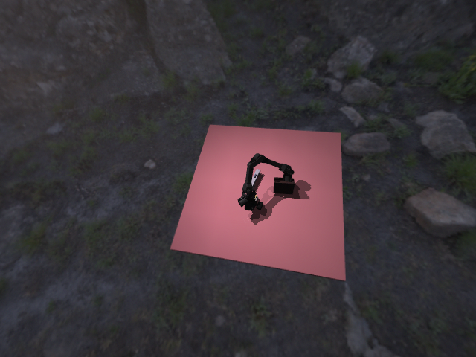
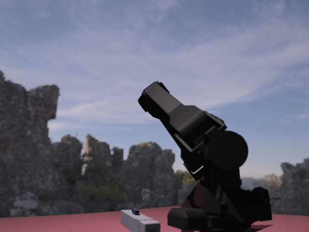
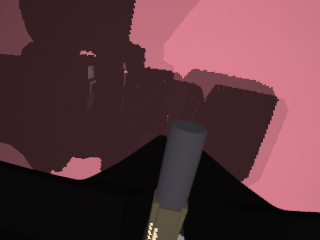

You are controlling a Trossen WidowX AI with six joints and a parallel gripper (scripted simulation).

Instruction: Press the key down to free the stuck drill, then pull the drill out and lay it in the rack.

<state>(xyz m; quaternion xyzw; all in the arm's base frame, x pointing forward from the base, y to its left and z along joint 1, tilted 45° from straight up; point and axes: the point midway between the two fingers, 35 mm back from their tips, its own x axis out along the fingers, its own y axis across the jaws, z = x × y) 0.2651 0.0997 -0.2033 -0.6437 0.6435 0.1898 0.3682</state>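
The drill lies 1 cm behind my gripper tip, 4 cm to the right of it and 4 cm above it. The rest, counted from my gripper tip: small dark key 2 cm ahead, 26 cm to the right, 4 cm above; grey block 2 cm ahead, 23 cm to the right, 4 cm above; dark rack 1 cm behind, 5 cm to the right, 1 cm above.
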